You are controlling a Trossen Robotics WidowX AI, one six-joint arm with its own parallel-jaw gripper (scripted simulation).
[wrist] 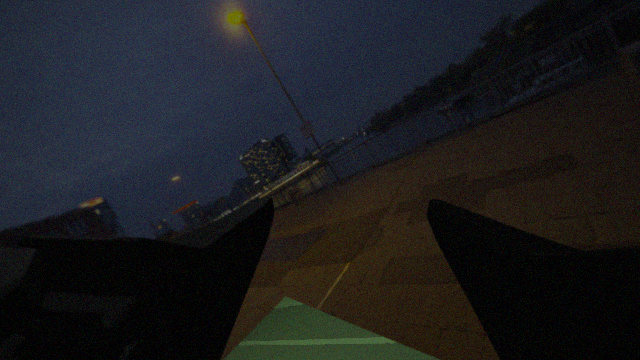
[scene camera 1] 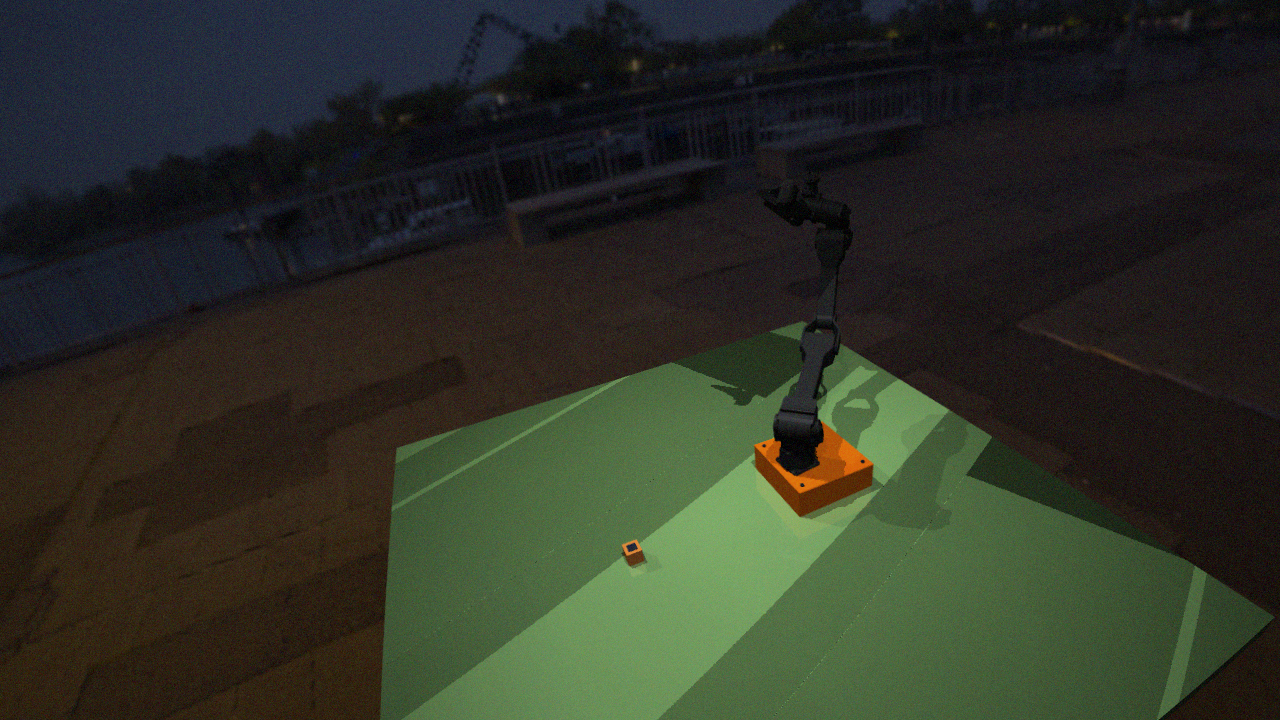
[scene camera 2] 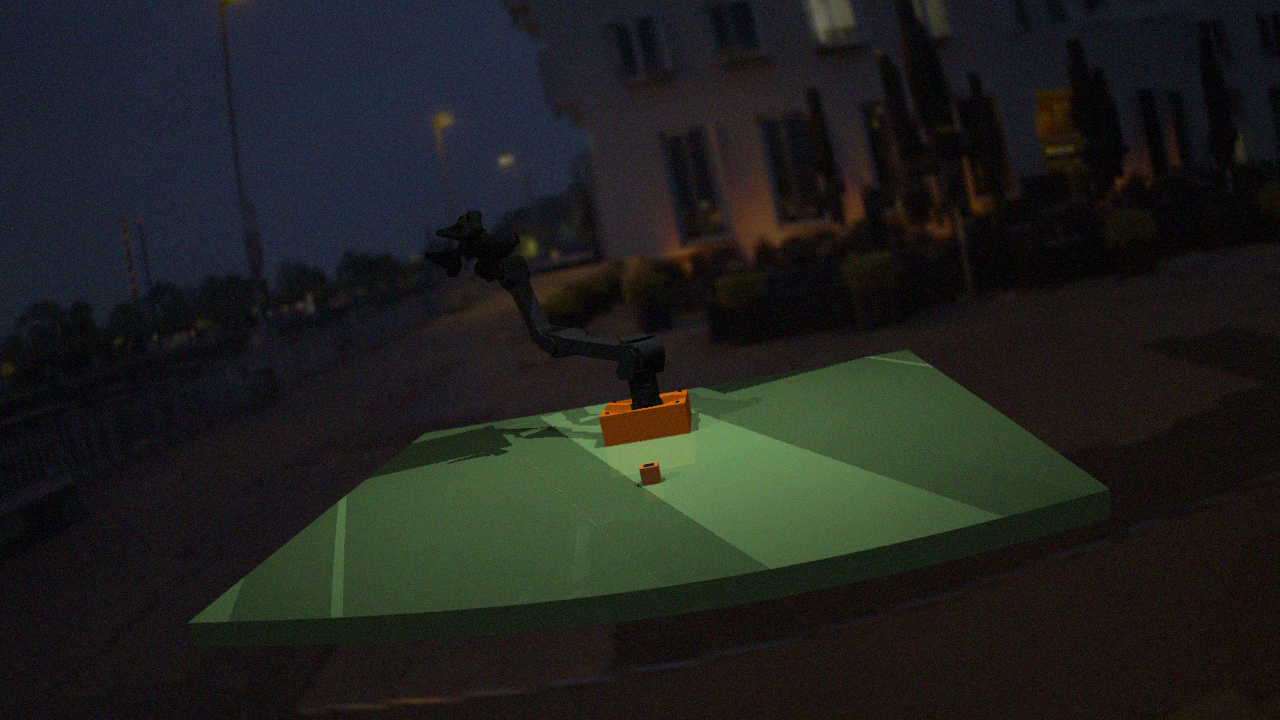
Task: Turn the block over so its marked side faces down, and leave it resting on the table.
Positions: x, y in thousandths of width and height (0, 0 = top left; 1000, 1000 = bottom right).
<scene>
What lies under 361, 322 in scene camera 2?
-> My gripper.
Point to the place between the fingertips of my gripper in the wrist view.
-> At 546, 574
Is my gripper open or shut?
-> Open.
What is my gripper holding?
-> Nothing.
</scene>
